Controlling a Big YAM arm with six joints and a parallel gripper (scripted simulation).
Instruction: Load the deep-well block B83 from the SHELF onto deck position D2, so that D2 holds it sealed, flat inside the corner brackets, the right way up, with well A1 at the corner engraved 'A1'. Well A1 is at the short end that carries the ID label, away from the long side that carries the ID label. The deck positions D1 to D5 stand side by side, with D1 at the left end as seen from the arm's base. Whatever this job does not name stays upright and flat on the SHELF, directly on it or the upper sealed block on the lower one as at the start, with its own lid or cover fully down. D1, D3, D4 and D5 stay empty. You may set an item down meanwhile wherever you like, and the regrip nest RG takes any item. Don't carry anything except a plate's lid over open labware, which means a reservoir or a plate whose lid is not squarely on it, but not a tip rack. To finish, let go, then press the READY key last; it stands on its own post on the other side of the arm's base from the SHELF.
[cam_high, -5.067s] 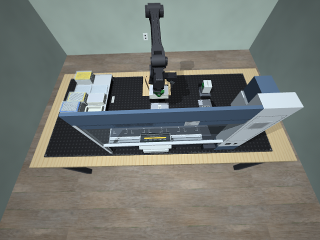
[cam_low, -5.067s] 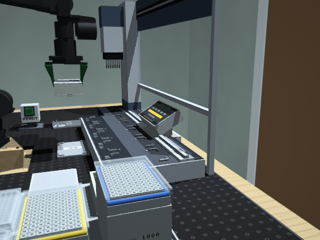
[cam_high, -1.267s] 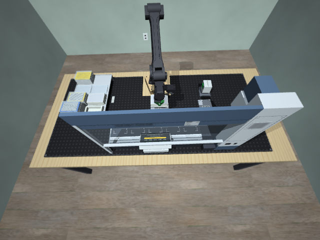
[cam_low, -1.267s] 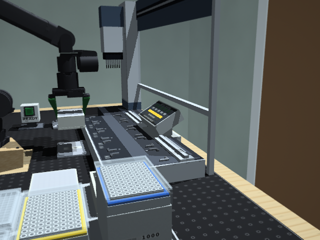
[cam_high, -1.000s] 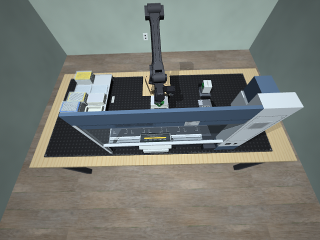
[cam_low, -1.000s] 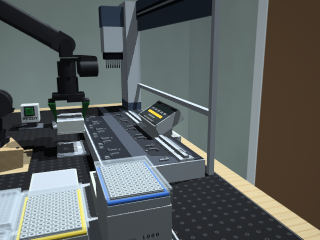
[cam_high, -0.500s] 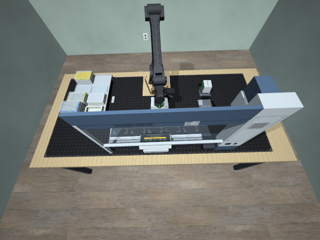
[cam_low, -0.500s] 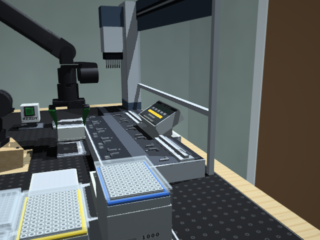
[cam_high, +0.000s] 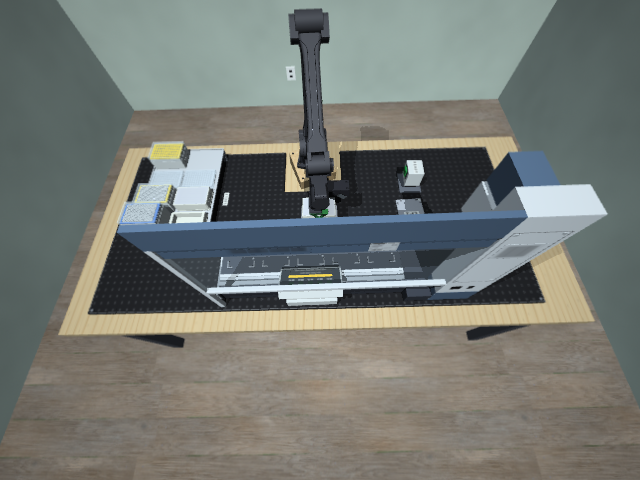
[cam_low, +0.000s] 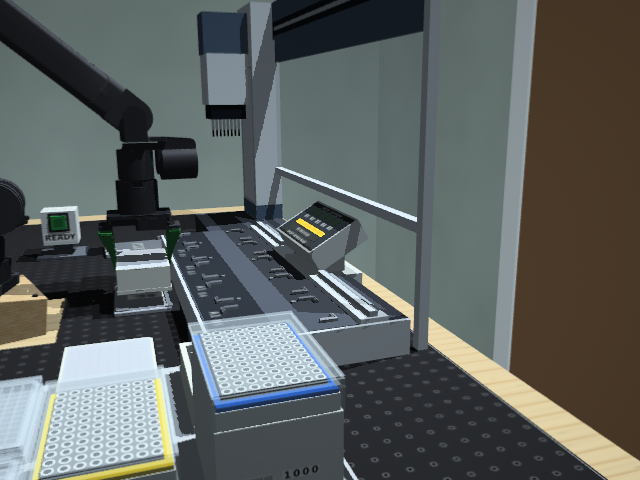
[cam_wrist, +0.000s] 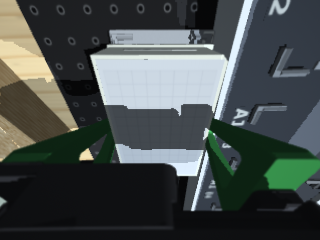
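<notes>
Now: hand 60 mm above the regrip nest. Also, from my hand: shelf sign (410 mm to the right, 60 mm below, 30 mm behind); then flat grey plate (370 mm to the left, 60 mm below, 60 mm behind); then ready key (320 mm to the left, 220 mm behind, 20 mm above).
</notes>
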